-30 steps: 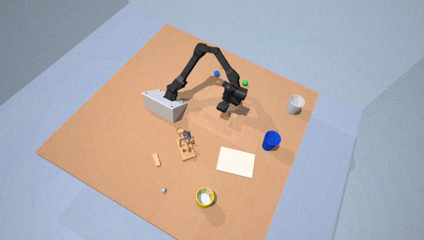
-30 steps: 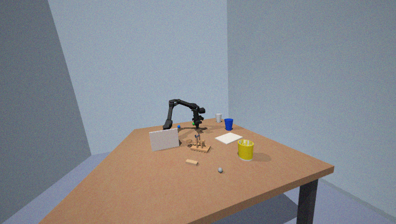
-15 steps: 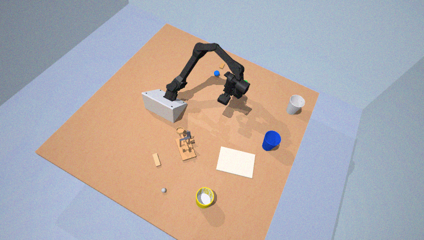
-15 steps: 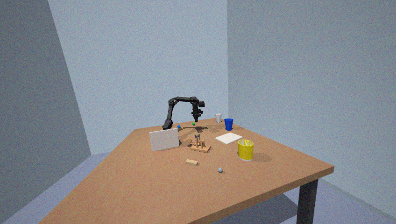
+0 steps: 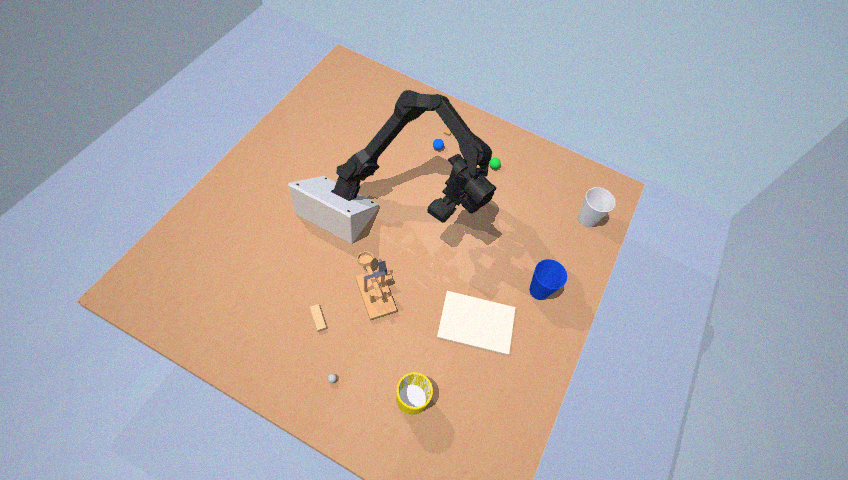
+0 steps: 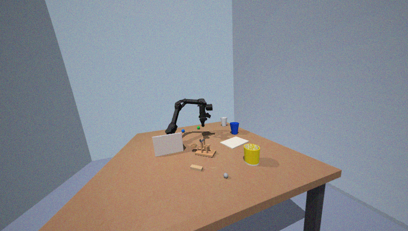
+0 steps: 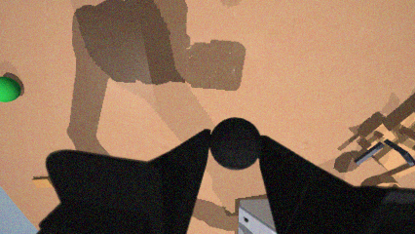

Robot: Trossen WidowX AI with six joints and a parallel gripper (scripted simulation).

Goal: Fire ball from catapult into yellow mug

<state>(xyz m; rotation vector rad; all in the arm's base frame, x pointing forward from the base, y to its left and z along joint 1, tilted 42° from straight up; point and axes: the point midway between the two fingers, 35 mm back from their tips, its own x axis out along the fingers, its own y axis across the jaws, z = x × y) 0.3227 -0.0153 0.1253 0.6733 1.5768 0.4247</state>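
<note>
My gripper tip is now 25 cm to the left of the wooden catapult, 10 cm past it and 8 cm above it. Also, from my gripper tip: black ball (1 cm above); green ball (34 cm to the left, 11 cm below, 4 cm ahead); white sheet (22 cm to the right, 22 cm ahead, 13 cm below).
</note>
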